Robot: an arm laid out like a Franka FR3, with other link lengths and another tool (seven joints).
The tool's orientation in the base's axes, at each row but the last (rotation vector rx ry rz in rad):
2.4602 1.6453 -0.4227
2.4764 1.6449 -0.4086
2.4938 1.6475 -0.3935
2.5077 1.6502 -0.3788
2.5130 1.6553 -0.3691
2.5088 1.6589 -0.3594
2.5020 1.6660 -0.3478
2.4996 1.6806 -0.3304
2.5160 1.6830 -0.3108
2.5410 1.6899 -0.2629
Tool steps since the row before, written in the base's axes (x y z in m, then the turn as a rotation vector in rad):
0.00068 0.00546 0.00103 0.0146 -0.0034 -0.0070
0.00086 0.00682 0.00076 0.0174 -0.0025 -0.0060
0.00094 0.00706 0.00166 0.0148 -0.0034 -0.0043
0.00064 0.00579 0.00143 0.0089 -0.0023 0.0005
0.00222 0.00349 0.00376 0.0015 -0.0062 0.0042
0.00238 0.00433 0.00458 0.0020 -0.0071 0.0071
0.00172 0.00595 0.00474 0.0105 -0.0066 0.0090
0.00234 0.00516 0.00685 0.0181 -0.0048 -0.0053
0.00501 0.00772 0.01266 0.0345 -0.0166 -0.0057
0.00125 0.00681 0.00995 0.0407 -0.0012 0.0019
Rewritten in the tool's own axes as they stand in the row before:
0.00472 -0.00151 -0.00260 0.0044 0.0150 0.0054
0.00609 -0.00191 -0.00265 0.0060 0.0172 0.0038
0.00612 -0.00200 -0.00347 0.0037 0.0151 0.0028
0.00499 -0.00179 -0.00281 0.0012 0.0090 -0.0012
0.00296 0.00048 -0.00472 -0.0060 0.0037 -0.0029
0.00357 0.00030 -0.00571 -0.0074 0.0044 -0.0055
0.00476 -0.00088 -0.00612 -0.0043 0.0120 -0.0086
0.00384 0.00000 -0.00802 0.0035 0.0187 0.0040
0.00599 0.00126 -0.01441 -0.0010 0.0384 0.0048
0.00480 -0.00179 -0.01098 0.0139 0.0379 -0.0057

